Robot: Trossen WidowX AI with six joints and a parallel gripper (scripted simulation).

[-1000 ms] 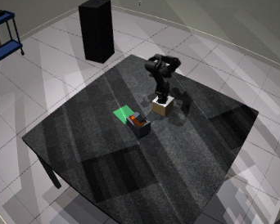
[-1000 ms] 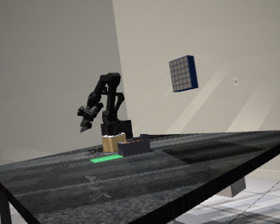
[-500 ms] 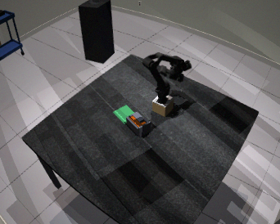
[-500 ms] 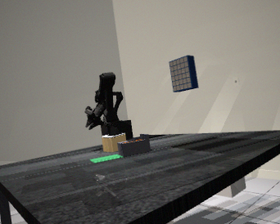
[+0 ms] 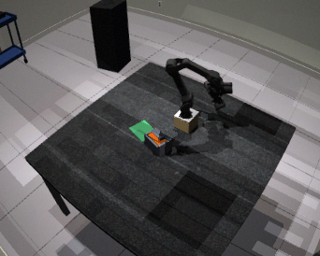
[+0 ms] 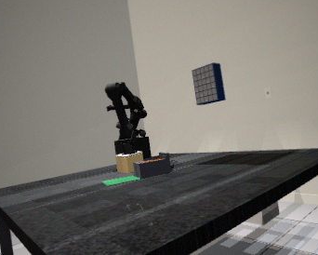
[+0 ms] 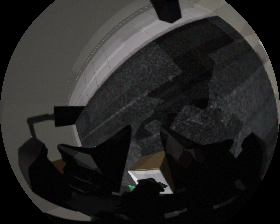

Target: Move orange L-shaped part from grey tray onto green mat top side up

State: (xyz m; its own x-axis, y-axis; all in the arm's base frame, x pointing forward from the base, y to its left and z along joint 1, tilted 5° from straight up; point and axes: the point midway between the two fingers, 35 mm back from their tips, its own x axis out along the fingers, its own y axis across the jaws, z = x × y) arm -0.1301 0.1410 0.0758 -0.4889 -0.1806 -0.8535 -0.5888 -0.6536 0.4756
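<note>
The orange L-shaped part is 37 cm ahead of my gripper tip, 20 cm to the right of it and 11 cm below it. Round my gripper tip: green mat: 29 cm ahead, 35 cm to the right, 17 cm below.
</note>
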